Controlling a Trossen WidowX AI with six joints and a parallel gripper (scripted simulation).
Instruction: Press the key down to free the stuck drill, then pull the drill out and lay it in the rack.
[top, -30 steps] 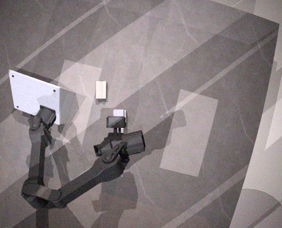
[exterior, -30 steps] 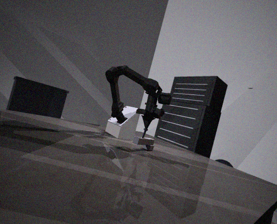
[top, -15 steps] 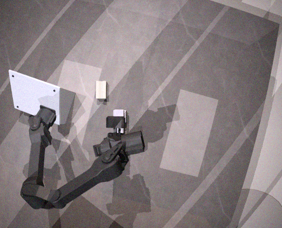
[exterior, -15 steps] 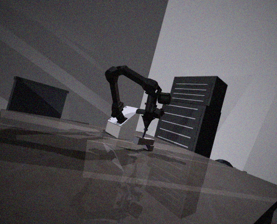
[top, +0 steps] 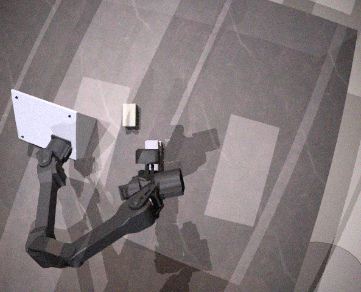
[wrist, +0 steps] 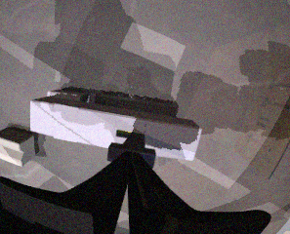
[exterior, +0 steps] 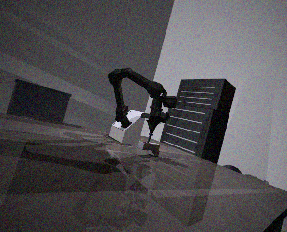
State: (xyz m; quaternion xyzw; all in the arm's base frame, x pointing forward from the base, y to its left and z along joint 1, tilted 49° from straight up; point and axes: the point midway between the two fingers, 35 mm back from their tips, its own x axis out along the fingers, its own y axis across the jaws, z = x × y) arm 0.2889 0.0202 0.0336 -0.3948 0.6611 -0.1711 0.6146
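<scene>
My gripper tip is 3 cm above the blue-grey key. Round my gripper tip: drill 2 cm behind, 5 cm to the left, 8 cm below; then beige rack 14 cm behind, 16 cm to the left, 11 cm below.
</scene>
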